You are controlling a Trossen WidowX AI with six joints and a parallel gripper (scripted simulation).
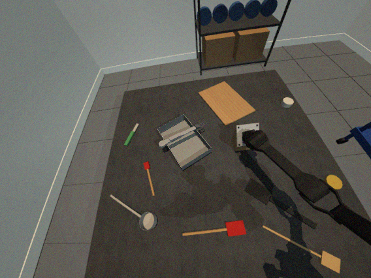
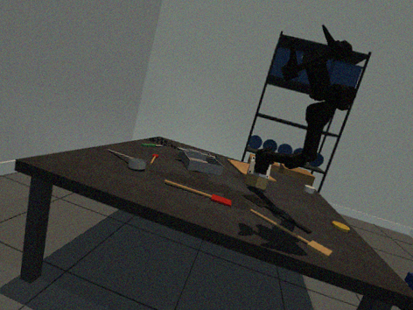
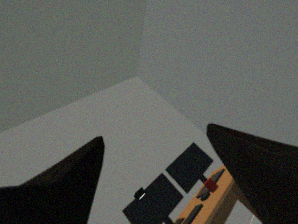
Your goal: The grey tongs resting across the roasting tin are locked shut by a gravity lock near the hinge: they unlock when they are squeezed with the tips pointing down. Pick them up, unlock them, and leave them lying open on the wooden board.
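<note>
Right now my gripper tip is 670 mm to the left of the metal roasting tin, 570 mm above it and 250 mm short of it. Round my gripper tip: yellow disc: 590 mm below, 450 mm behind, 290 mm to the right; black spatula: 600 mm below, 260 mm to the right, 130 mm behind; red-headed spatula: 600 mm below, 180 mm to the right, 150 mm ahead.
</note>
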